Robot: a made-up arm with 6 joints.
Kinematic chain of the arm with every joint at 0, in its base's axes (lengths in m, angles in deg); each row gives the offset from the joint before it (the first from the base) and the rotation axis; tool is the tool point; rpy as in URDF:
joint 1: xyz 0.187 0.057 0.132 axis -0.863 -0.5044 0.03
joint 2: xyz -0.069 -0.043 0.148 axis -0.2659 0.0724 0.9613
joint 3: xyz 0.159 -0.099 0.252 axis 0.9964 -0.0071 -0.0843
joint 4: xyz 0 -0.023 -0.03 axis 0.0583 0.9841 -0.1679
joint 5: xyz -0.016 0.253 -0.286 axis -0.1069 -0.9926 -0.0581
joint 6: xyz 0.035 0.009 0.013 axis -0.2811 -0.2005 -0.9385
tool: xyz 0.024 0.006 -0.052 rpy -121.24 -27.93 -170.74
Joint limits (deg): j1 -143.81..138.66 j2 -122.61..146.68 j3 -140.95..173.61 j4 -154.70..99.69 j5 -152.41..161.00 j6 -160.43..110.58
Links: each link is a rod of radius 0.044 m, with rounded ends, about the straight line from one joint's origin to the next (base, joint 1, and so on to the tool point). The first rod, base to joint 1, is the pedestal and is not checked.
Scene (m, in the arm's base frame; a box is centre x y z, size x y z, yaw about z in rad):
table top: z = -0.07
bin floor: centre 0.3 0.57 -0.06 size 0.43 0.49 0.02 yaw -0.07
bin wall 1: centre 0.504 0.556 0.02 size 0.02 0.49 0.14 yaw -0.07
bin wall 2: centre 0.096 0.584 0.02 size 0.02 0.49 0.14 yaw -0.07
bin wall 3: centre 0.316 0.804 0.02 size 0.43 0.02 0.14 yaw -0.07
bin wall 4: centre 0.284 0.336 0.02 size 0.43 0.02 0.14 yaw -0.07
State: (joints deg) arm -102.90 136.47 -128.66 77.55 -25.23 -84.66
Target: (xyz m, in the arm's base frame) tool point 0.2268 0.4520 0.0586
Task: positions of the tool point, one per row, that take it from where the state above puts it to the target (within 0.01 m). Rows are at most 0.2 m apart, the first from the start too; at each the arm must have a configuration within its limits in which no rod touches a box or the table.
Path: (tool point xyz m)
1: 0.6126 -0.0546 0.2337
2: 0.5969 0.0060 0.3382
3: 0.5551 0.1021 0.4137
4: 0.4920 0.2184 0.4412
5: 0.4171 0.3328 0.4112
6: 0.3415 0.4218 0.3262
7: 0.2758 0.4652 0.2008
8: 0.2268 0.4520 0.0586

